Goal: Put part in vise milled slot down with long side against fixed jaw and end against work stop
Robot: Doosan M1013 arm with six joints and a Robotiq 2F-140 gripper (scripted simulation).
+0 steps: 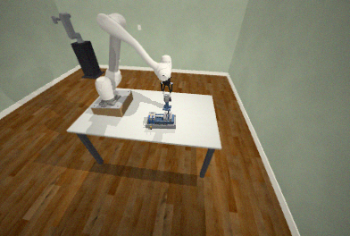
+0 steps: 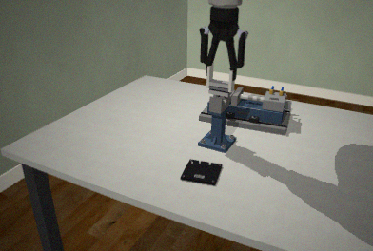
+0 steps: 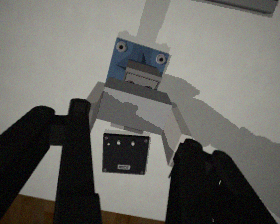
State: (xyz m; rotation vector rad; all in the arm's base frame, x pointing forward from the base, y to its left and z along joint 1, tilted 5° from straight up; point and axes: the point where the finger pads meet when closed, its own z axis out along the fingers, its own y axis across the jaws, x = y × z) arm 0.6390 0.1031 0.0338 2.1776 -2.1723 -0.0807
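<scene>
Now: the part 3 cm below my hand. The rest, counted from my hand: work stop: 17 cm to the right, 12 cm below, 4 cm ahead; blue foot: 20 cm below; blue v-block stand: 15 cm below.
</scene>
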